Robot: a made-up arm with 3 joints. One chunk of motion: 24 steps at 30 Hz.
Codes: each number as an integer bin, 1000 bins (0 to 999) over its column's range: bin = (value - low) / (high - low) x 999, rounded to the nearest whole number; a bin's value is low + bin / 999 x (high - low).
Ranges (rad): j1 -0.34..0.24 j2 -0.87..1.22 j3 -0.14..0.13
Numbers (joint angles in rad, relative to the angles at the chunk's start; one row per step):
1: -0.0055 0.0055 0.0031
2: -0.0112 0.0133 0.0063
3: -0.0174 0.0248 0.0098
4: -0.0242 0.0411 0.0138
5: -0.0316 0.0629 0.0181
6: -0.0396 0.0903 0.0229
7: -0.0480 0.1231 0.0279
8: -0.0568 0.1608 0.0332
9: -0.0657 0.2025 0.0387
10: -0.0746 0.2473 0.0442
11: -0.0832 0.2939 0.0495
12: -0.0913 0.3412 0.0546
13: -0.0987 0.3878 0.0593
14: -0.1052 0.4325 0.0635
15: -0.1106 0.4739 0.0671
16: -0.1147 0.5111 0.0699
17: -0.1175 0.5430 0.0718
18: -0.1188 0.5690 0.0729
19: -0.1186 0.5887 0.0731
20: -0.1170 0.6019 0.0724
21: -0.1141 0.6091 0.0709
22: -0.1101 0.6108 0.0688
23: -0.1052 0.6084 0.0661
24: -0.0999 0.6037 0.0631
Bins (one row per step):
1: 576 418 529
2: 566 422 541
3: 556 428 554
4: 544 435 569
5: 531 446 585
6: 517 459 603
7: 503 475 621
8: 488 493 641
9: 472 513 661
10: 457 534 682
11: 442 556 701
12: 428 579 720
13: 416 601 737
14: 404 623 753
15: 395 642 766
16: 388 660 777
17: 383 675 784
18: 381 688 788
19: 381 697 788
20: 384 704 786
21: 389 707 780
22: 396 708 773
23: 404 707 763
24: 414 704 751

